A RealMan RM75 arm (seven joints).
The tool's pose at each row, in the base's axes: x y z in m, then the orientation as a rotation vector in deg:
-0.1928, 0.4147, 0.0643, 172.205, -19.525, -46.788
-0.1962, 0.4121, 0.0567, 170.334, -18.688, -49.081
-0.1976, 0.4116, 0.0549, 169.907, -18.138, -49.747
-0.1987, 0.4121, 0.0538, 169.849, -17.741, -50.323
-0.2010, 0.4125, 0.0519, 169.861, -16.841, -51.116
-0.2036, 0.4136, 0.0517, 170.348, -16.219, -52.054
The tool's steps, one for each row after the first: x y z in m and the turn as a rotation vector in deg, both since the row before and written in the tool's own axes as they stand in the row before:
0.0015, 0.0027, 0.0081, -1.517, -1.588, -0.062
-0.0001, 0.0006, 0.0023, -0.412, -0.451, -0.240
-0.0004, -0.0004, 0.0015, -0.047, -0.366, -0.265
-0.0009, -0.0001, 0.0029, -0.073, -0.489, -0.603
-0.0022, -0.0007, 0.0016, 0.473, -0.540, -0.611

